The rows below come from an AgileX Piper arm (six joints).
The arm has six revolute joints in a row. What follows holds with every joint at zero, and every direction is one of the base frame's.
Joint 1 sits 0.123 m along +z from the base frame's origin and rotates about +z.
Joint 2 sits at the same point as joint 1 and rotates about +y.
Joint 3 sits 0.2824 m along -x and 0.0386 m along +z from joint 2 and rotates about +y.
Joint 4 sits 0.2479 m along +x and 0.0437 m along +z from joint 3 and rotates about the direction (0.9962, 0, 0.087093).
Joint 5 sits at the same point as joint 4 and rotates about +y.
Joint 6 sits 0.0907 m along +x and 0.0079 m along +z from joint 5 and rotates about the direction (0.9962, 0, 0.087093).
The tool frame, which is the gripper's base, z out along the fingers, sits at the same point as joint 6; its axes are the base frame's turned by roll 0, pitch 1.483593 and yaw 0 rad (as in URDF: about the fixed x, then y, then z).
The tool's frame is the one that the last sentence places.
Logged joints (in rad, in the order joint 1, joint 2, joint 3, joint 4, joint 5, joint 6), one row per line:
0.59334 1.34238 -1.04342 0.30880 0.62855 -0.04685
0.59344 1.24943 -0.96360 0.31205 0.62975 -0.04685
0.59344 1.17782 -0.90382 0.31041 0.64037 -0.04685
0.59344 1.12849 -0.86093 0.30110 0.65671 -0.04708
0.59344 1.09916 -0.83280 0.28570 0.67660 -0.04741
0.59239 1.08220 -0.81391 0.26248 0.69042 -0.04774
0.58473 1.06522 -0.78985 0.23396 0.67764 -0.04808
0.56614 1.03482 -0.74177 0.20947 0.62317 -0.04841
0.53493 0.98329 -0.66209 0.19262 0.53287 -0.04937
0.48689 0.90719 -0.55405 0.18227 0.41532 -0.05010
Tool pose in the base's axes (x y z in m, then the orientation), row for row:
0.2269 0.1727 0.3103 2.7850 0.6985 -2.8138
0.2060 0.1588 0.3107 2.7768 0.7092 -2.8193
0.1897 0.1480 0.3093 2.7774 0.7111 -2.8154
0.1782 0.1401 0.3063 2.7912 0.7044 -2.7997
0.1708 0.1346 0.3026 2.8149 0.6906 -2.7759
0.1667 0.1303 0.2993 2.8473 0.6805 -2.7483
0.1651 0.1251 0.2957 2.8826 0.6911 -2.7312
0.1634 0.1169 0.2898 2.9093 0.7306 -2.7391
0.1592 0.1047 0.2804 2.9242 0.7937 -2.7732
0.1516 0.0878 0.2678 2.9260 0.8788 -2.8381
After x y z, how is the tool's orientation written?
As angles about the fixed x, y, z axes (roll, pitch, yaw), in radians.
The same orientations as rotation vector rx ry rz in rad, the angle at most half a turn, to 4 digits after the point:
-0.5580 2.3895 0.5808
-0.5551 2.3780 0.5883
-0.5596 2.3755 0.5892
-0.5727 2.3823 0.5793
-0.5916 2.3962 0.5605
-0.6120 2.4061 0.5319
-0.6171 2.3962 0.4964
-0.5923 2.3604 0.4638
-0.5393 2.3044 0.4351
-0.4578 2.2290 0.4046

